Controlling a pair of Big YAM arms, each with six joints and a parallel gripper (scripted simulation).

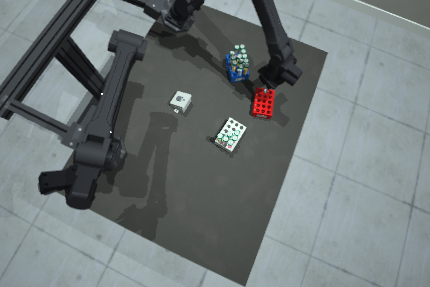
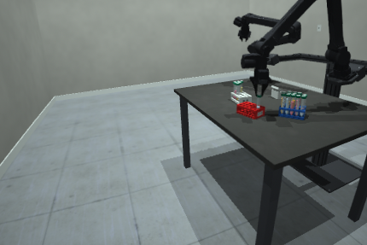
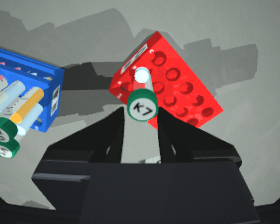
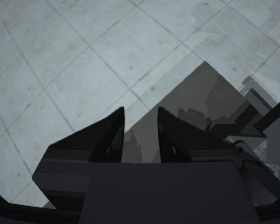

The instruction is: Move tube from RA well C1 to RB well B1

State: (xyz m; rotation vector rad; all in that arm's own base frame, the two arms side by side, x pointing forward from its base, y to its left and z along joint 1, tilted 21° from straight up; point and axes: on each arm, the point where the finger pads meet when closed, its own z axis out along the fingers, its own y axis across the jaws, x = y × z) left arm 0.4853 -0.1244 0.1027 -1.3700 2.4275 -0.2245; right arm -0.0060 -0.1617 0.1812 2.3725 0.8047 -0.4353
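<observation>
The tube lies 190 mm behind my left hand, 130 mm to the left of it and 60 mm below it. The rest, counted from my left hand: white rack RB (250 mm to the right, 100 mm below, 70 mm behind); then red rack (100 mm below, 40 mm to the right, 10 mm ahead); then white button box (350 mm behind, 180 mm to the right, 80 mm below).
</observation>
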